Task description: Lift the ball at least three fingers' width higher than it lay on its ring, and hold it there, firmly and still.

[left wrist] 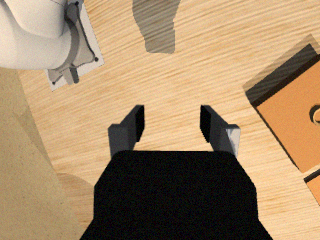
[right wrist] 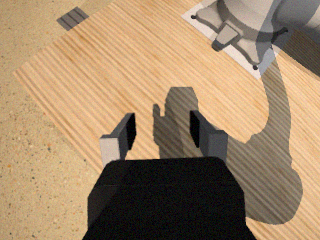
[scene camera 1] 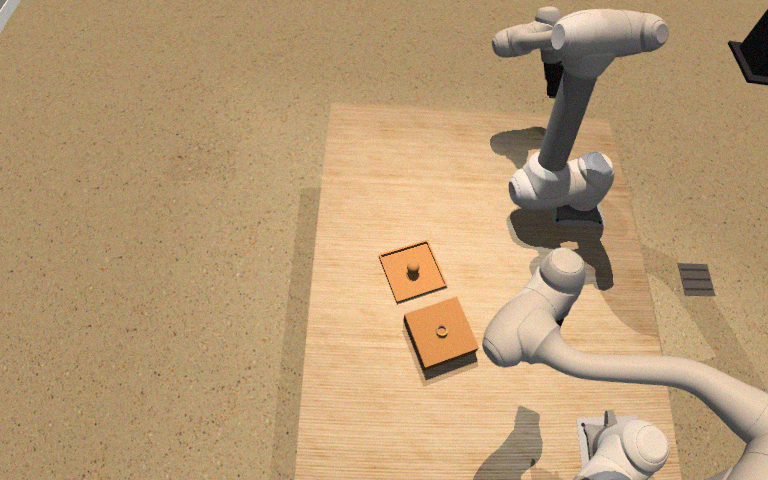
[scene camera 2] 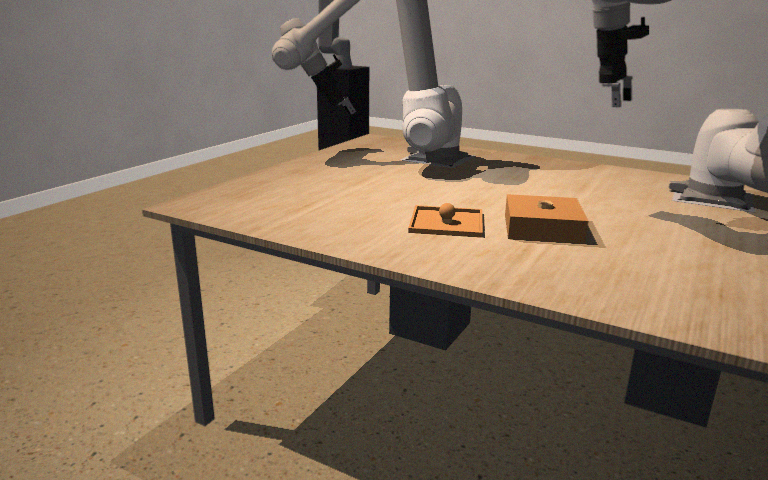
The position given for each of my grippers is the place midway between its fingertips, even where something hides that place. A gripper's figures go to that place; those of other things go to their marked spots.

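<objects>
So you can picture it, my left gripper point(scene camera 2: 622, 103) is 1790 mm from the lens. There's a shallow orange tray point(scene camera 2: 426, 219) that's 1650 mm from the lens, and an orange box point(scene camera 2: 557, 219) at 1550 mm from the lens.
</objects>
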